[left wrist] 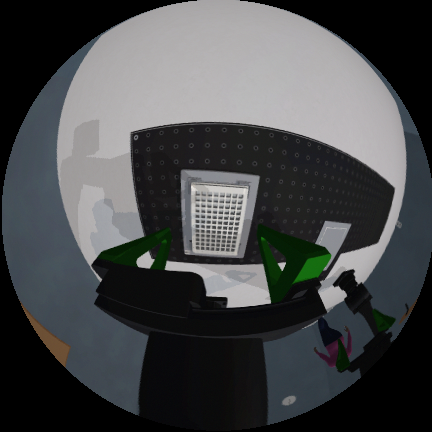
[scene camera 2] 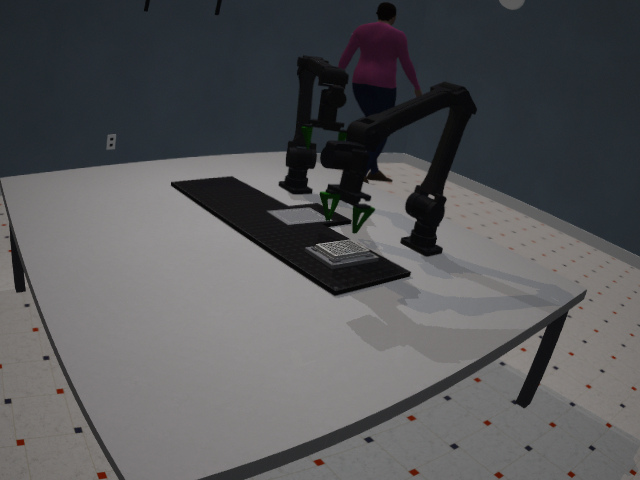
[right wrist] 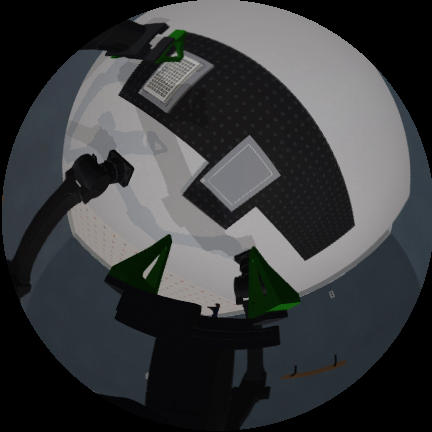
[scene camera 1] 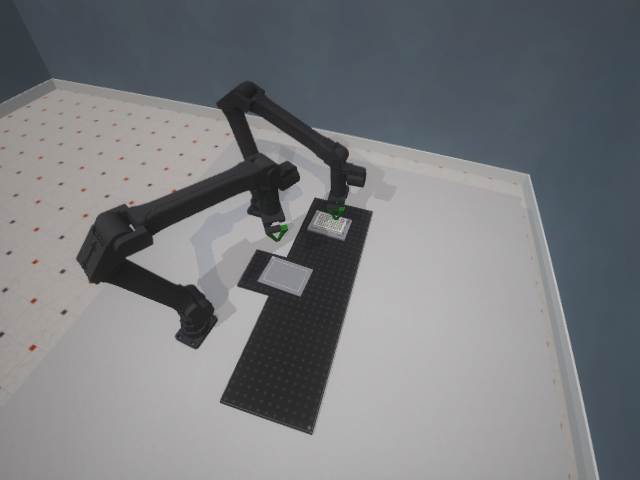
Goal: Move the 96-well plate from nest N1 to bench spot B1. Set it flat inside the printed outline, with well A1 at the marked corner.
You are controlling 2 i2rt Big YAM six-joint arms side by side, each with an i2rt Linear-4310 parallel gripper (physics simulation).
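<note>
The white 96-well plate sits flat in the grey nest N1 on the black board. The grey pad of bench spot B1, with a thin printed outline, bears no plate. My left gripper is open and empty, a little above the plate, its fingers to either side of it in the left wrist view. My right gripper is open and empty, raised off the board beside B1.
The black perforated board lies on the light table. The two arms stand on the same side of the board, with their upper links close together in scene camera 1. A person in pink is behind the table.
</note>
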